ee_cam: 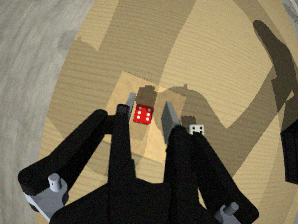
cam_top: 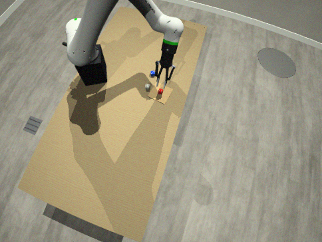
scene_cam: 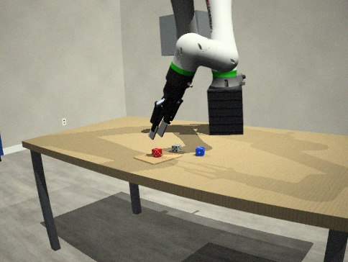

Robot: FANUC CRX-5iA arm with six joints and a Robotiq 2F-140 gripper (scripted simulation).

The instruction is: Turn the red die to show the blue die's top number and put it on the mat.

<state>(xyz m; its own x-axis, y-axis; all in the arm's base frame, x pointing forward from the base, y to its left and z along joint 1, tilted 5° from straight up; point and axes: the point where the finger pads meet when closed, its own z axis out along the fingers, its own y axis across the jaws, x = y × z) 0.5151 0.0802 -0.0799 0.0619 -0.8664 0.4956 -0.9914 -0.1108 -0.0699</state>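
Right now the red die is 10 mm to the right of my hand and 90 mm below it. From my hand the other things lie so: blue die: 120 mm behind, 100 mm to the left, 100 mm below; tan mat: 10 mm to the right, 110 mm below; white die: 100 mm behind, 20 mm to the right, 100 mm below.
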